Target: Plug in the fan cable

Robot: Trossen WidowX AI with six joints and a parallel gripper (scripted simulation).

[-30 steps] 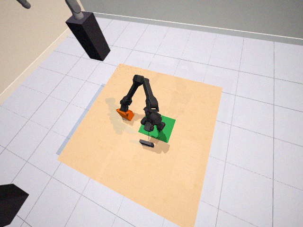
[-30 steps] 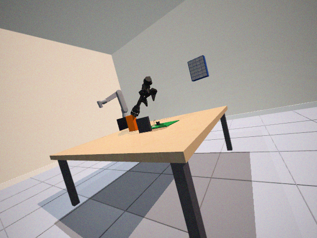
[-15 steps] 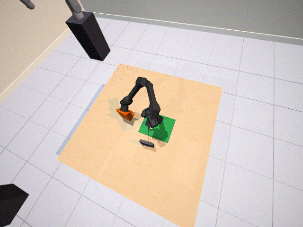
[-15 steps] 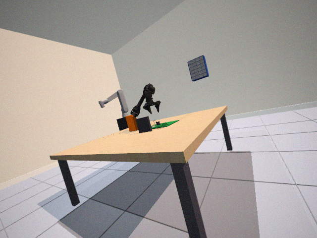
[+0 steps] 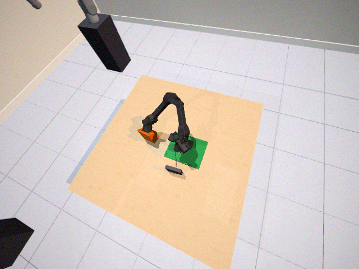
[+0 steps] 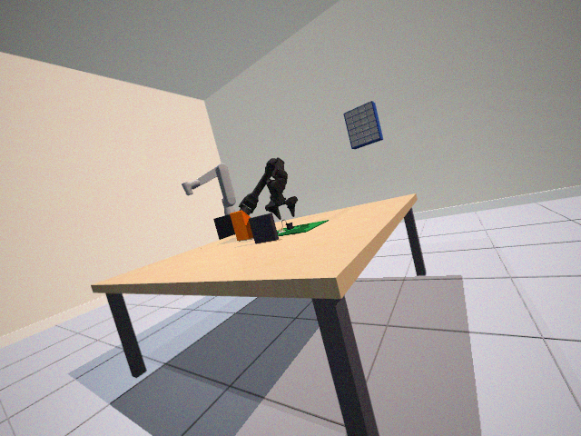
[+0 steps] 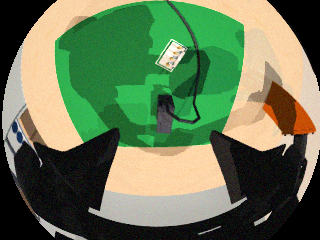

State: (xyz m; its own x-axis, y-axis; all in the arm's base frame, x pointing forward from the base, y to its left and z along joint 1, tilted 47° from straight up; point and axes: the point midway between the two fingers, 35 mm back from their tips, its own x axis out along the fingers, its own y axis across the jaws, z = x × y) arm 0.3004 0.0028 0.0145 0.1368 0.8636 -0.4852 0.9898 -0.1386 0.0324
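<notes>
Right now the black fan plug is 1 cm to the left of my gripper tip and 4 cm below it. From my gripper tip the other things lie so: green board 4 cm ahead, 2 cm to the right, 8 cm below; four-pin fan header 1 cm behind, 6 cm to the right, 6 cm below; black fan 2 cm ahead, 22 cm to the right.
</notes>
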